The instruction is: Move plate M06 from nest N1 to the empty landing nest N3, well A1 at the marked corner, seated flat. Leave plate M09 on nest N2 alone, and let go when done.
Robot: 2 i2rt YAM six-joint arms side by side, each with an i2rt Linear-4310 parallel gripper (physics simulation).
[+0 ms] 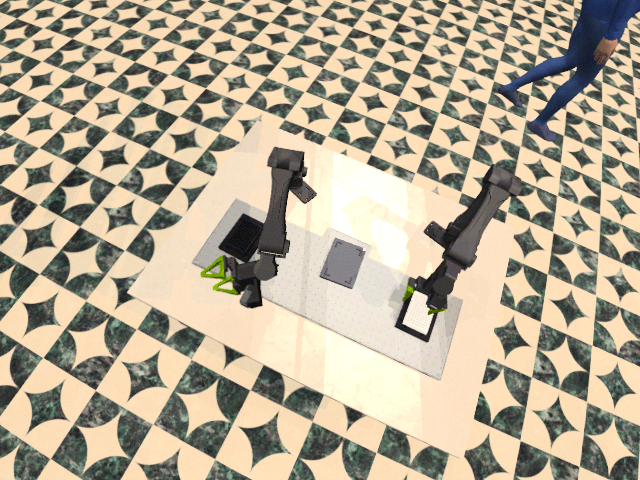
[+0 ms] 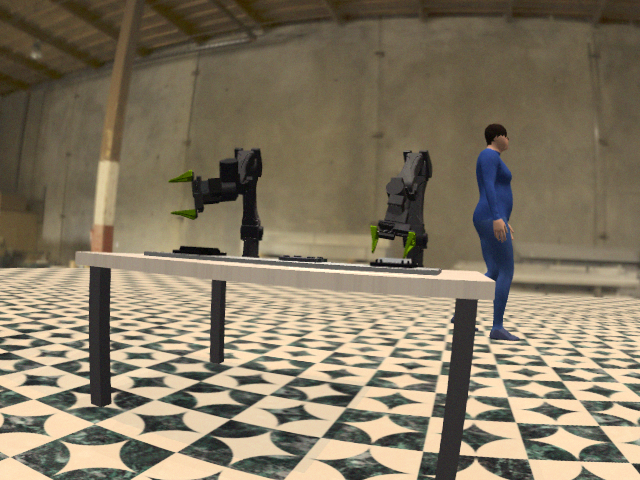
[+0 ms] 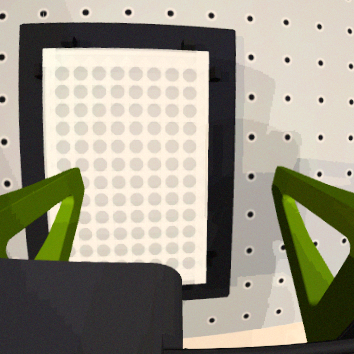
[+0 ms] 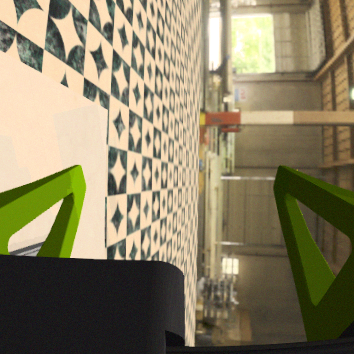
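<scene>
A white well plate (image 1: 418,316) (image 2: 393,261) (image 3: 127,150) lies in a black nest (image 1: 410,331) (image 3: 222,150) at the right of the board. A black plate (image 1: 241,235) (image 2: 199,250) sits at the left end. The labels M06 and M09 are not legible. A grey nest (image 1: 343,263) (image 2: 302,258) with corner brackets is empty in the middle, a small pale mark at its upper right corner. My left gripper (image 1: 422,302) (image 2: 390,254) (image 3: 177,177) is open above the white plate, offset: one fingertip overlaps the plate, the other lies beyond the nest's right edge. My right gripper (image 1: 208,280) (image 2: 170,196) (image 4: 179,175) is open, raised and pointing sideways.
The perforated board (image 1: 294,289) (image 3: 270,30) lies on the pale table (image 1: 361,382) (image 2: 279,276) under all the nests. The right arm (image 1: 275,211) reaches across the board beside the black plate. A person in blue (image 1: 584,56) (image 2: 493,191) stands on the floor behind the table's right side.
</scene>
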